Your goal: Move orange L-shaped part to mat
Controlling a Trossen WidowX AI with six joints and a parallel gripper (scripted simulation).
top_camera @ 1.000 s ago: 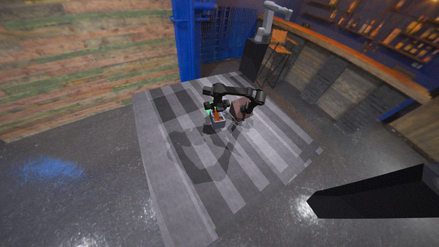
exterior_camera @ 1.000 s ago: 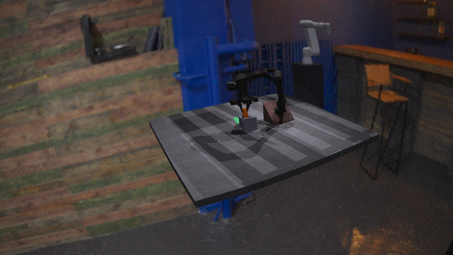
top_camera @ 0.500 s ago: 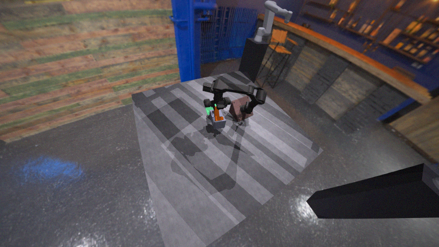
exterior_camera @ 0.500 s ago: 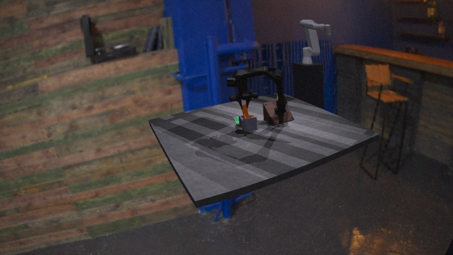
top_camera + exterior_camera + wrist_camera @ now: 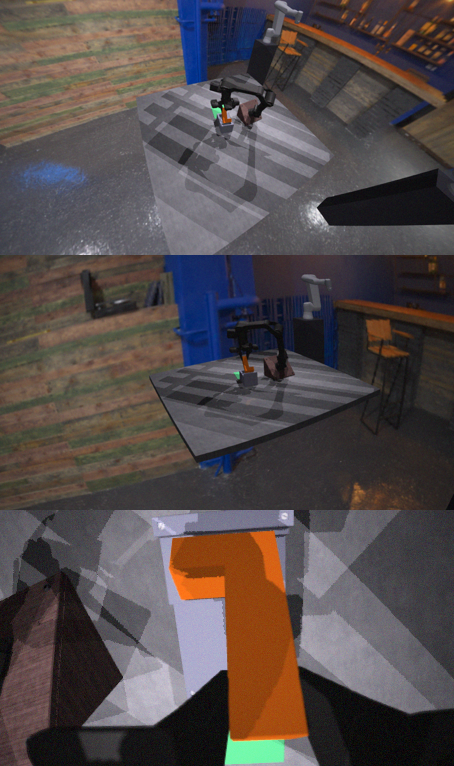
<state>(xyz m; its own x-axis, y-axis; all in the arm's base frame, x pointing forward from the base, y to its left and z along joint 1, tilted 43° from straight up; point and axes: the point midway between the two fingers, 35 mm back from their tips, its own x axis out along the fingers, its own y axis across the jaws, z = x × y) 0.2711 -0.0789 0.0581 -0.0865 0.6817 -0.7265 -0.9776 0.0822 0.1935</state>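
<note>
Now: the green mat 170 mm below my gripper tip, 140 mm to the right of it and 40 mm behind it. From my gripper tip the other things lie so: orange L-shaped part (30 mm to the left, 30 mm below, 10 mm behind).
</note>
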